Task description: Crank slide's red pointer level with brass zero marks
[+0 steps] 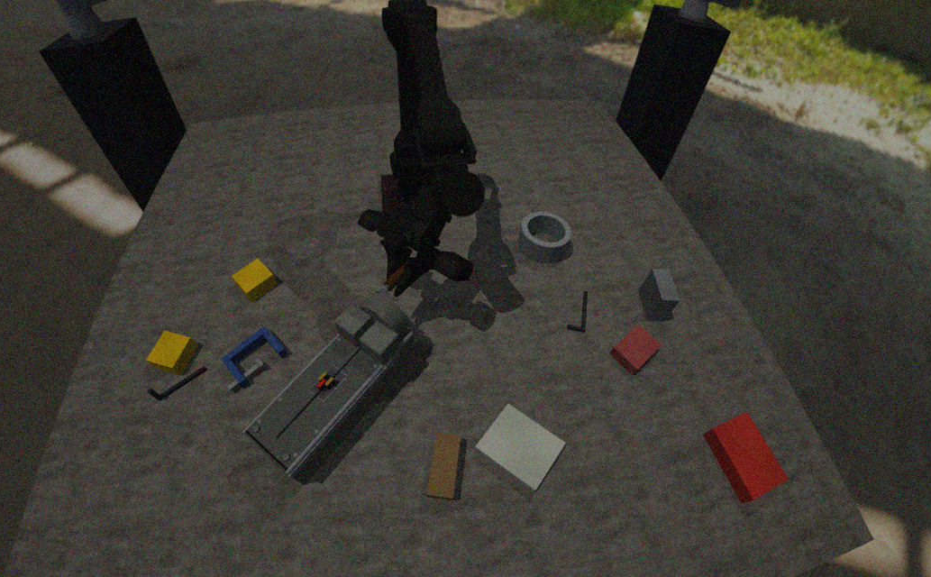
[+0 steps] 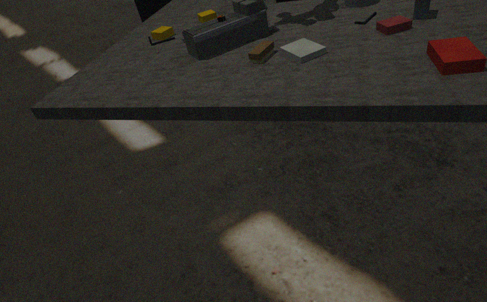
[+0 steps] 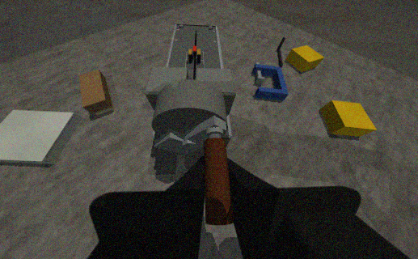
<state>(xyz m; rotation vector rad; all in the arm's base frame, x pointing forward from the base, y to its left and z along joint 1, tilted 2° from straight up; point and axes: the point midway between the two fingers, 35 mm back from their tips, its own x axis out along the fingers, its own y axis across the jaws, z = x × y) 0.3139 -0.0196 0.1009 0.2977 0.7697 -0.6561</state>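
Now: the brown crank handle 10 mm behind my gripper tip, 10 mm to the left of it and 20 mm above it. Also, from my gripper tip: white plate (230 mm ahead, 180 mm to the left, 80 mm below); red pointer (150 mm ahead, 100 mm to the right); brown block (250 mm ahead, 60 mm to the left, 70 mm below).
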